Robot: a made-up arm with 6 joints.
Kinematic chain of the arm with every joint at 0, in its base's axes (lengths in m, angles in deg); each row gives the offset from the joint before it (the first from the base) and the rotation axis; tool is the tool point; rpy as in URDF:
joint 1: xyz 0 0 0.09 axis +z
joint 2: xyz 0 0 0 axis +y
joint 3: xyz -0.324 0 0.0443 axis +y
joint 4: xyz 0.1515 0 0.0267 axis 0.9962 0 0.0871
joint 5: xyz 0 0 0 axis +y
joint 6: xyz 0.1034 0 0.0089 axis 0.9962 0 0.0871
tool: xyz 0 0 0 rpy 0 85 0
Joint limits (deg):
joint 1: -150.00..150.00
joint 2: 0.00..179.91
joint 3: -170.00..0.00
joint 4: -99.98..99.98
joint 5: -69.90..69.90
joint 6: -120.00..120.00
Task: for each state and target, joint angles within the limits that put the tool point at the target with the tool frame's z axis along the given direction. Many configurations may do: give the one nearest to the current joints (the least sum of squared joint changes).
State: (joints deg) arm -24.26 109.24 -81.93 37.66 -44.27 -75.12
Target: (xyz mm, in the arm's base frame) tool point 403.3 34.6 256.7 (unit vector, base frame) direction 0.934 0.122 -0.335
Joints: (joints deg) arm 4.10 114.21 -74.72 -12.07 -15.20 -75.13
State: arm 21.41 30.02 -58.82 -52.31 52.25 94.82
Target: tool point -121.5 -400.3 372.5 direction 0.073 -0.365 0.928
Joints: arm 70.38 0.11 -103.39 -93.58 11.05 94.81
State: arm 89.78 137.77 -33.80 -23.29 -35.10 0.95
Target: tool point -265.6 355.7 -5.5 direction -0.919 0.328 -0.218
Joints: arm 117.89 159.09 -76.28 -45.05 -68.59 0.95
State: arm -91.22 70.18 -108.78 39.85 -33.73 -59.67
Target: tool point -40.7 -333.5 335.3 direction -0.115 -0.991 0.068
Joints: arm -97.11 99.55 -60.90 -0.79 -37.56 -59.67
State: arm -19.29 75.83 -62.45 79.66 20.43 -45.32
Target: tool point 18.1 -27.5 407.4 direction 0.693 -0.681 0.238
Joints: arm -38.62 40.98 -48.70 78.95 -5.82 -45.32
